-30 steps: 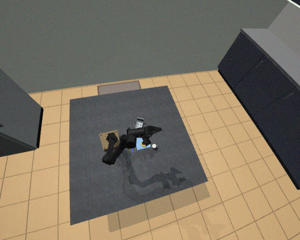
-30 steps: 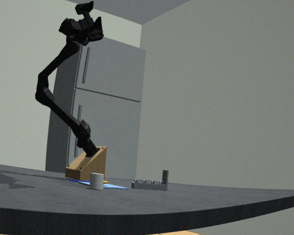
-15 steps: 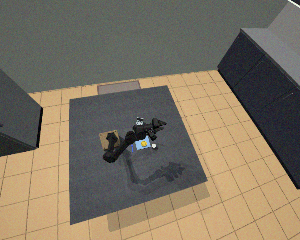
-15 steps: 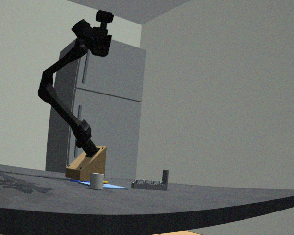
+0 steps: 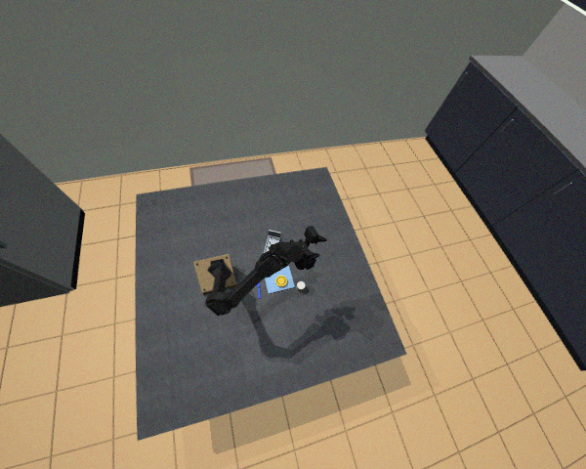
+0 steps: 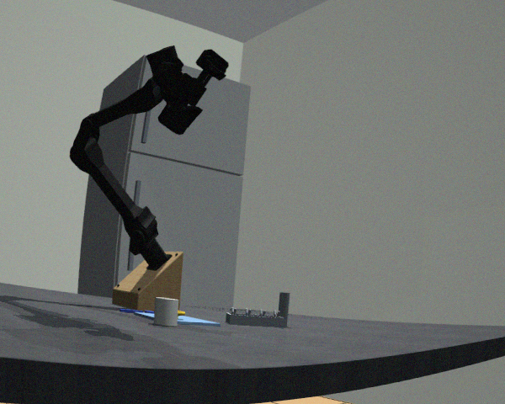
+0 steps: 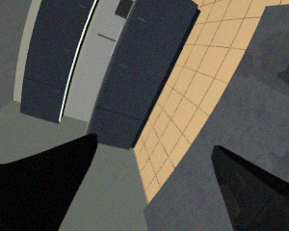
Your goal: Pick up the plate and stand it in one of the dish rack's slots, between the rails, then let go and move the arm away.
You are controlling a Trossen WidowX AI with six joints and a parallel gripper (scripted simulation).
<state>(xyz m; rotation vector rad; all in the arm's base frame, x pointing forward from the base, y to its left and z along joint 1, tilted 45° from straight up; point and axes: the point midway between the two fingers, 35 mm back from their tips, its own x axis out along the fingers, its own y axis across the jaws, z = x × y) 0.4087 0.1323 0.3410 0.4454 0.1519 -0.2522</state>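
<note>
Now: gripper tip 43 cm above the yellow plate, 14 cm past it and 3 cm to the right of it. Round my gripper tip: blue spoon 44 cm below, 27 cm behind, 2 cm to the left; then grey dish rack 42 cm below, 25 cm to the left, 14 cm behind; then white cup 42 cm below, 5 cm behind, 3 cm to the right.
</note>
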